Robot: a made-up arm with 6 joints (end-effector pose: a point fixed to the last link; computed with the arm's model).
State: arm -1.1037 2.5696 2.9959 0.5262 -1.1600 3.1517
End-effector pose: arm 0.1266 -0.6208 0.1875 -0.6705 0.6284 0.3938 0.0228
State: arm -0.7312 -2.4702 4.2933 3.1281 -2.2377 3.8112
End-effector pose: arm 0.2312 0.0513 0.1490 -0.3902 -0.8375 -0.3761 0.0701
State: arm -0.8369 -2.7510 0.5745 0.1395 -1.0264 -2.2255
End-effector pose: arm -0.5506 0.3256 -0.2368 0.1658 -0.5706 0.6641 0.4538
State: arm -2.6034 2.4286 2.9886 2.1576 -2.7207 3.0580
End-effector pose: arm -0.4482 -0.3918 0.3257 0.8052 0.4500 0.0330 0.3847
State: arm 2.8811 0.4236 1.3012 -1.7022 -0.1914 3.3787
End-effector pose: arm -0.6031 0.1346 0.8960 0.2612 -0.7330 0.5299 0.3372
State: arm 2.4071 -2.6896 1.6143 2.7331 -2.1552 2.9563
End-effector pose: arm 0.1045 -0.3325 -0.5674 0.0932 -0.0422 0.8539 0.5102
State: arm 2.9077 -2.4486 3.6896 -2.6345 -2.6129 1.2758
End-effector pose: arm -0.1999 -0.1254 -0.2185 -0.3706 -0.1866 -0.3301 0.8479
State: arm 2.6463 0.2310 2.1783 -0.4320 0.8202 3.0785
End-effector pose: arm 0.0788 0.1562 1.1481 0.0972 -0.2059 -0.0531 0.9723
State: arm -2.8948 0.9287 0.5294 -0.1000 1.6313 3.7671
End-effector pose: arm -0.7844 0.0000 0.3339 -0.1198 -0.8046 -0.1580 0.5597
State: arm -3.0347 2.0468 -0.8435 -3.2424 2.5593 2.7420
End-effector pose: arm 0.0769 -0.1845 -0.0584 -0.3870 -0.1534 -0.8989 0.1366
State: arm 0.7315 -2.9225 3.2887 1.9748 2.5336 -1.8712
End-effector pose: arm 0.2300 0.3082 -0.0051 0.1059 -0.3232 -0.9389 0.0524
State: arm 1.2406 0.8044 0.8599 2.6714 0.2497 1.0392
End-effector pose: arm 0.0853 0.7784 0.6835 0.7316 0.6179 0.1109 0.2658
